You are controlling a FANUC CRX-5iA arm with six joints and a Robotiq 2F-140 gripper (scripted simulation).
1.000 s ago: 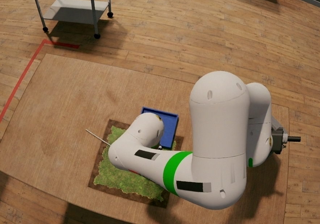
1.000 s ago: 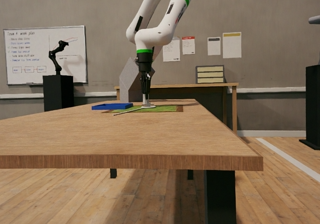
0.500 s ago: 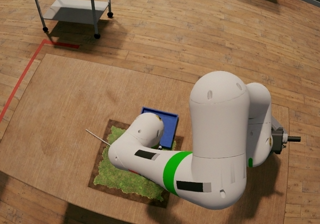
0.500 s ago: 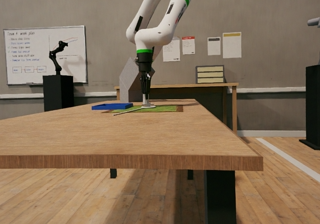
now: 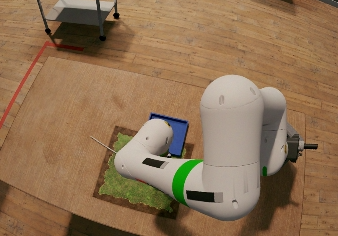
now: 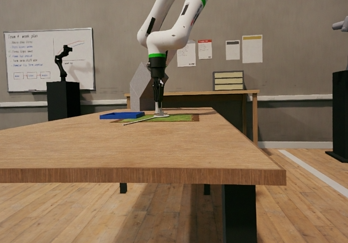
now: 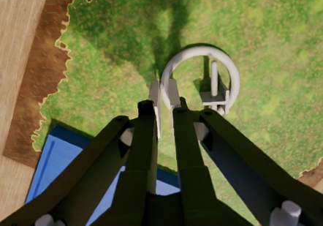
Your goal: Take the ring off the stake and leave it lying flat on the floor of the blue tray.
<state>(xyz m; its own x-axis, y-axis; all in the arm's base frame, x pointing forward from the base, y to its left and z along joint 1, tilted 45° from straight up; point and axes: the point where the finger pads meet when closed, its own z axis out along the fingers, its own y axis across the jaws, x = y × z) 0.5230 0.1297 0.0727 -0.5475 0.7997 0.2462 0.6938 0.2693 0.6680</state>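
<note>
Right now my hand is 3 cm short of the ring, 2 cm to the right of it and 4 cm above it. The rest, counted from my hand: blue tray 2 cm ahead, 20 cm to the right, 4 cm below; then short stake 5 cm ahead, 3 cm to the left, 4 cm below; then grass mat 5 cm ahead, 2 cm to the left, 6 cm below.
</note>
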